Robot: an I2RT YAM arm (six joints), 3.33 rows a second.
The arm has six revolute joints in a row. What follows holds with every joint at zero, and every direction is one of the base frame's. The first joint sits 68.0 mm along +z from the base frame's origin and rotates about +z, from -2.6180 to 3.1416 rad. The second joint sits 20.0 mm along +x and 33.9 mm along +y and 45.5 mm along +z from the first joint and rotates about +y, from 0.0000 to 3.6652 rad. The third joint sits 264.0 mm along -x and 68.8 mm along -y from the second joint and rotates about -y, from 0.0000 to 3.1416 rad. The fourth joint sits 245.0 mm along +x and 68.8 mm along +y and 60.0 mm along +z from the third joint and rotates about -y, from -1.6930 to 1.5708 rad. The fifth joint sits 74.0 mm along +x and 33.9 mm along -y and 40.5 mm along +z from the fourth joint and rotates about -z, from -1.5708 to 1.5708 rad. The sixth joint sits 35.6 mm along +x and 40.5 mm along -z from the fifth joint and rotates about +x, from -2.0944 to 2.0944 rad. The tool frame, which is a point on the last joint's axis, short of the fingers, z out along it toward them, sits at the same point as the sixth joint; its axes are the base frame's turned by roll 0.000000, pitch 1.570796 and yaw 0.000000 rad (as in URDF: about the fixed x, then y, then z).
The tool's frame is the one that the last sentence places.
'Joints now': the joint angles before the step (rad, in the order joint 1, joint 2, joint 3, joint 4, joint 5, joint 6). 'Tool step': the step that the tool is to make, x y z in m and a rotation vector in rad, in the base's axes. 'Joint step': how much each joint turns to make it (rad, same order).
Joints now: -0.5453, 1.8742, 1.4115, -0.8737, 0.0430, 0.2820
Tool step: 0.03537, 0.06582, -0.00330, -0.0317, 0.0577, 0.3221
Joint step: 0.2035, 0.0269, 0.0253, -0.0297, 0.0262, -0.1276
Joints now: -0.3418, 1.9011, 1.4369, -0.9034, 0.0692, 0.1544
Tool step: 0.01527, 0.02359, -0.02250, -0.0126, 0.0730, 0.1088
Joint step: 0.0744, 0.0723, 0.0126, -0.0029, 0.0275, -0.0399
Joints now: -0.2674, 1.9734, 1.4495, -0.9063, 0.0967, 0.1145
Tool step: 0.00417, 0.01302, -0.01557, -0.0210, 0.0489, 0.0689
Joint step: 0.0384, 0.0352, -0.0121, 0.0089, 0.0284, -0.0344
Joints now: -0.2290, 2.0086, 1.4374, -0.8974, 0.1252, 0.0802
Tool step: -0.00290, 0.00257, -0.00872, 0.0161, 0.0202, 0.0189
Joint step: 0.0037, 0.0071, -0.0251, 0.0106, -0.0125, -0.0142
